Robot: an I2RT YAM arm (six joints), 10 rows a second.
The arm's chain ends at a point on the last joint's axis. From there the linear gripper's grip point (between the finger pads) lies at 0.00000 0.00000 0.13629 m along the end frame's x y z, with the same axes.
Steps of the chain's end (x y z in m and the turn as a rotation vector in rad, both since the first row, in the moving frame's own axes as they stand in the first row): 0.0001 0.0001 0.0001 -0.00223 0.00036 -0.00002; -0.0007 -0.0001 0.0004 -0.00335 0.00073 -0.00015; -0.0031 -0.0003 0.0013 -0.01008 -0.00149 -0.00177; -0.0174 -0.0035 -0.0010 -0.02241 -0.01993 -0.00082; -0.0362 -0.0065 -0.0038 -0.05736 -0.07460 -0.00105; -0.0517 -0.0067 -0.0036 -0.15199 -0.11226 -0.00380; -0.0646 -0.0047 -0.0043 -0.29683 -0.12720 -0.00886; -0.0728 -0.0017 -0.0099 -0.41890 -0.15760 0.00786; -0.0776 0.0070 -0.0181 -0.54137 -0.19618 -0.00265; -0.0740 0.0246 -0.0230 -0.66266 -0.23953 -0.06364; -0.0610 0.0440 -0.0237 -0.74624 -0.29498 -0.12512; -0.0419 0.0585 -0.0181 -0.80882 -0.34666 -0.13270
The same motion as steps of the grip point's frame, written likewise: 0.0001 0.0004 0.0001 -0.00223 0.00036 -0.00002; -0.0006 0.0004 0.0004 -0.00335 0.00073 -0.00015; -0.0033 0.0011 0.0013 -0.01008 -0.00149 -0.00177; -0.0201 -0.0004 -0.0011 -0.02241 -0.01993 -0.00082; -0.0463 0.0013 -0.0044 -0.05736 -0.07460 -0.00105; -0.0669 0.0139 -0.0060 -0.15199 -0.11226 -0.00380; -0.0815 0.0351 -0.0113 -0.29683 -0.12720 -0.00886; -0.0938 0.0534 -0.0233 -0.41890 -0.15760 0.00786; -0.1028 0.0768 -0.0401 -0.54137 -0.19618 -0.00265; -0.1012 0.1086 -0.0554 -0.66266 -0.23953 -0.06364; -0.0909 0.1373 -0.0652 -0.74624 -0.29498 -0.12512; -0.0763 0.1577 -0.0675 -0.80882 -0.34666 -0.13270
